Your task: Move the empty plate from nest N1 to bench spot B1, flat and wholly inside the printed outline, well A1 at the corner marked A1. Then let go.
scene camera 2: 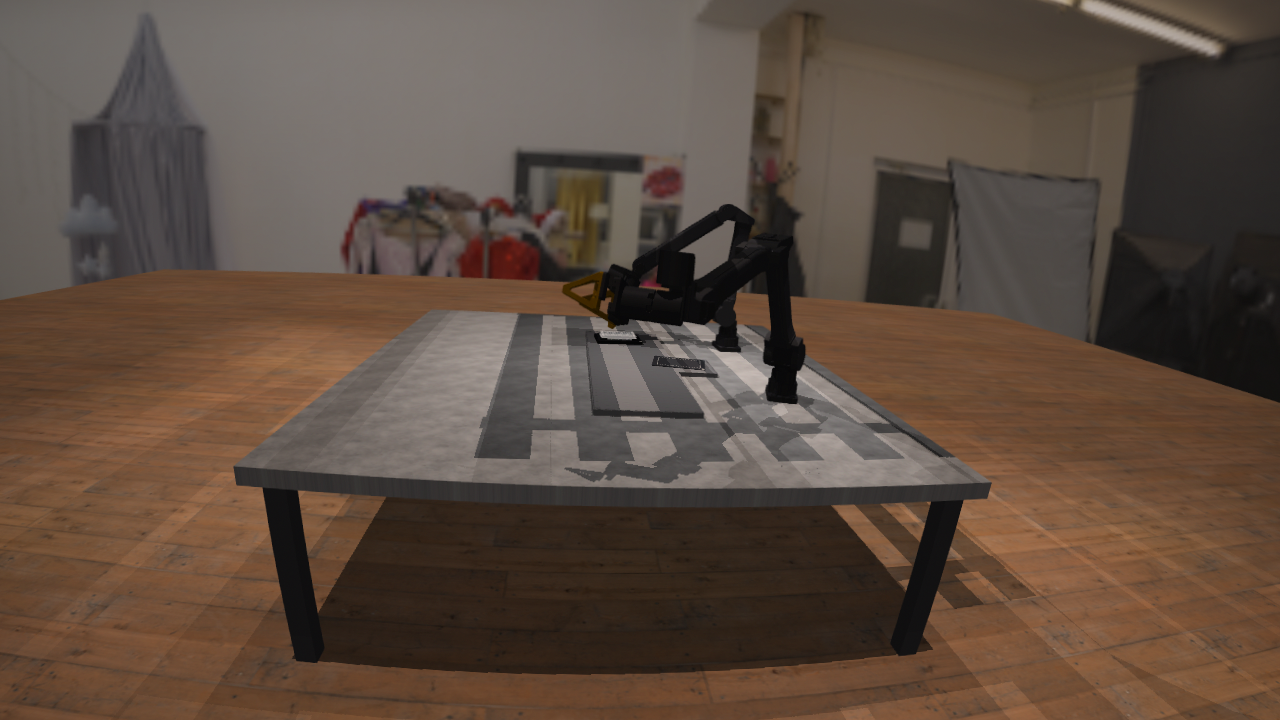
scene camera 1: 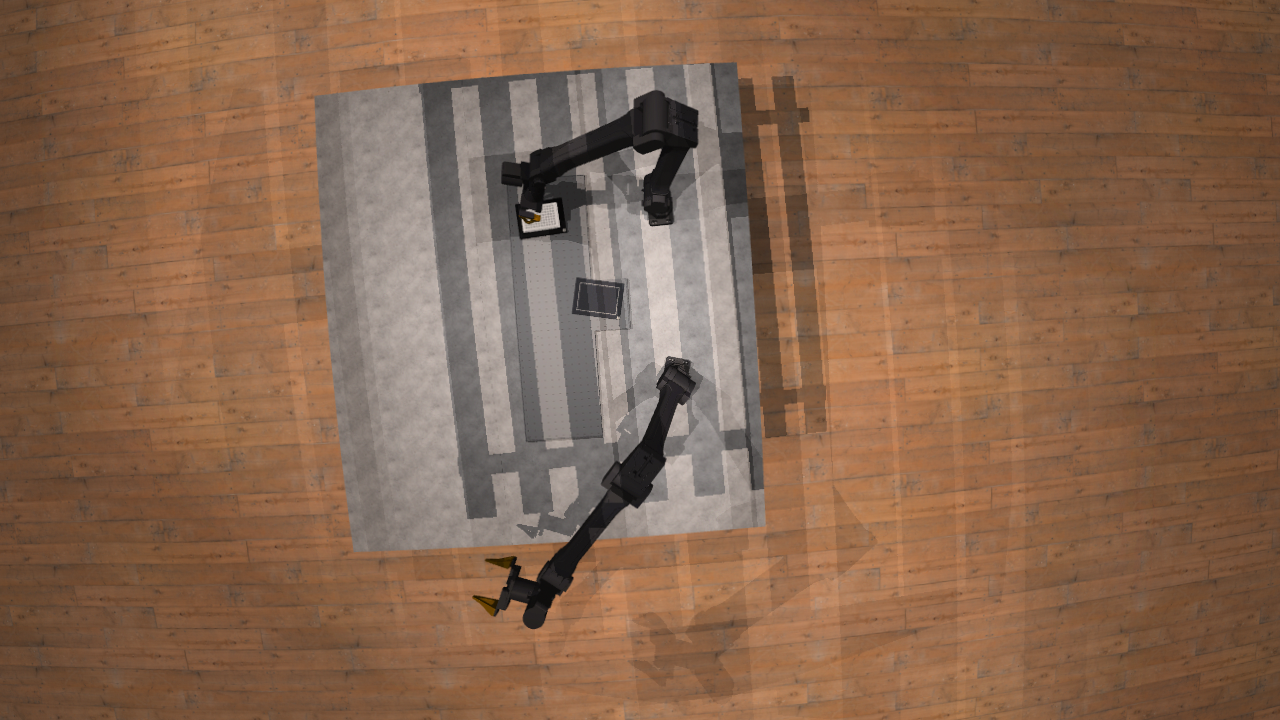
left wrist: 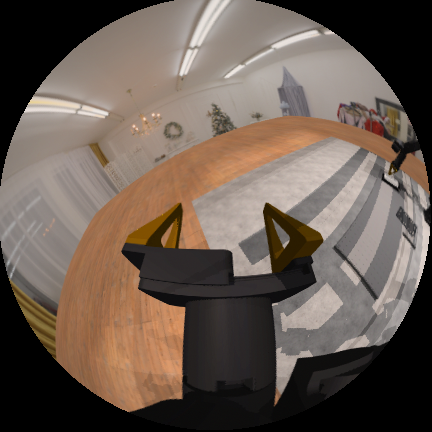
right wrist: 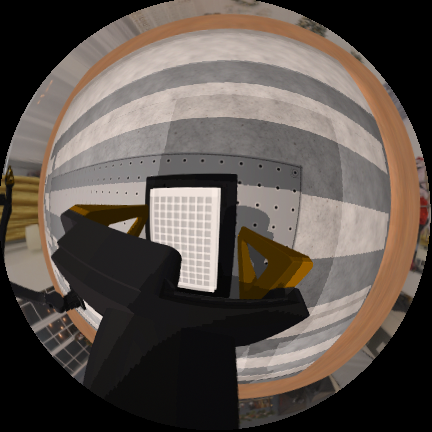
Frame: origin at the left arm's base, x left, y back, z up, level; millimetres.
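Where they show: left gripper, fingertip midpoint: (scene camera 2: 571, 295) (scene camera 1: 479, 577) (left wrist: 223, 206); right gripper, fingertip midpoint: (scene camera 2: 610, 328) (scene camera 1: 529, 210) (left wrist: 388, 173) (right wrist: 192, 221); left arm's base, link origin: (scene camera 2: 780, 396) (scene camera 1: 675, 374) (right wrist: 77, 296); right arm's base, link origin: (scene camera 2: 726, 348) (scene camera 1: 659, 208).
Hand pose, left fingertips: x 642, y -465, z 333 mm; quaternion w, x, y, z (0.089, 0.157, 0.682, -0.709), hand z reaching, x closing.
Note:
Each offset is from my left fingertips to the top centre of the thing. Level surfaces: height alone.
The white gridded plate @(dx -1089, dy -103, dz -294 mm) (scene camera 1: 549, 217) (scene camera 2: 617, 334) (right wrist: 187, 215) lies in the black nest @(dx -1090, dy -103, dz -303 mm) (scene camera 1: 563, 214) (right wrist: 229, 225) at one end of the perforated board. My right gripper (scene camera 1: 531, 215) (right wrist: 192, 221) is open above the plate, with one finger towards each long side in the right wrist view and the plate not gripped; its body hides part of the plate. Bench spot B1 is the dark panel @(dx -853, dy +146, dz -318 mm) (scene camera 1: 597, 298) (scene camera 2: 680, 363) (left wrist: 406, 222) with a thin light outline and a small corner dot. The A1 mark is too small to read. My left gripper (scene camera 1: 480, 579) (left wrist: 223, 206) is open and empty, beyond the table edge.
The grey perforated board @(dz -320 mm) (scene camera 1: 545, 358) (scene camera 2: 626, 380) (right wrist: 272, 175) runs beside the dark panel. The striped table top @(dz -333 mm) (scene camera 1: 384, 313) (scene camera 2: 429, 402) carries both arms' bases. The left arm reaches out over the lower table edge in scene camera 1.

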